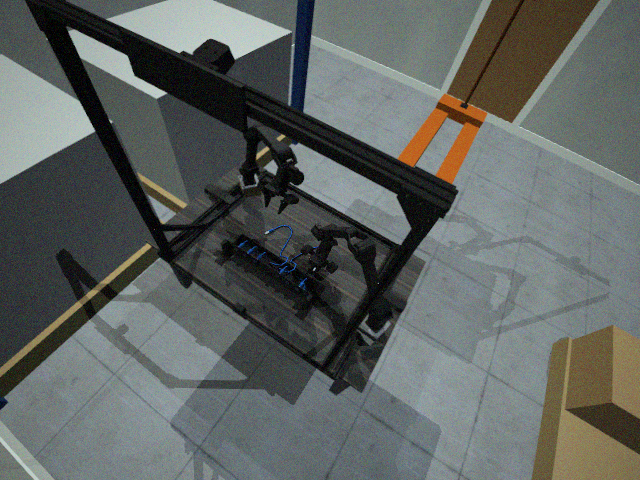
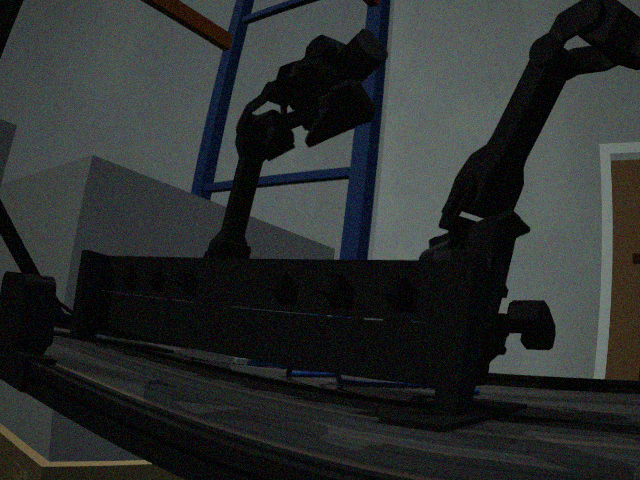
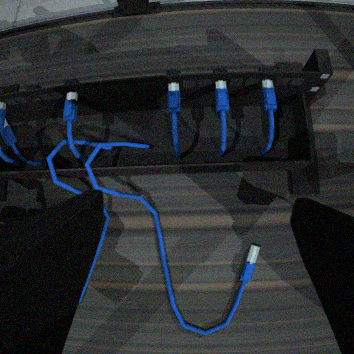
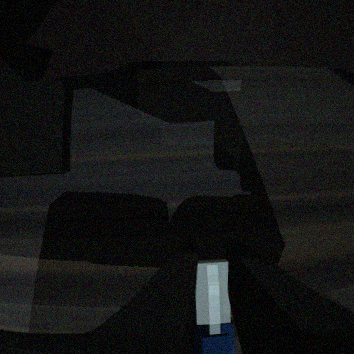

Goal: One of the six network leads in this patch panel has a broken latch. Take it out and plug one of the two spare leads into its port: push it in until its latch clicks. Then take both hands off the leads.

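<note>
The dark patch panel [image 1: 258, 268] [image 2: 258, 330] [image 3: 240, 166] holds several blue leads with clear plugs, such as one lead [image 3: 173, 100] and another lead [image 3: 71, 107]; a port between these two shows no plug. A spare lead [image 3: 248, 271] [image 1: 267, 232] lies curled on the table, its plug free. My left gripper [image 1: 273, 207] [image 2: 301, 143] [image 3: 200, 206] is open and empty above the table, behind that spare lead. My right gripper [image 1: 313, 262] [image 4: 209, 250] is shut on a loose lead [image 4: 214, 300] near the panel's right end; its clear plug shows between the fingers. Which latch is broken cannot be told.
Loose blue cables [image 3: 95, 170] cross the panel's tray and its front rail. A black gantry frame [image 1: 320, 134] surrounds the table. An orange pallet jack [image 1: 423, 142], grey blocks and cardboard boxes [image 1: 589, 403] stand around it. The light is dim and strong shadows cover the panel.
</note>
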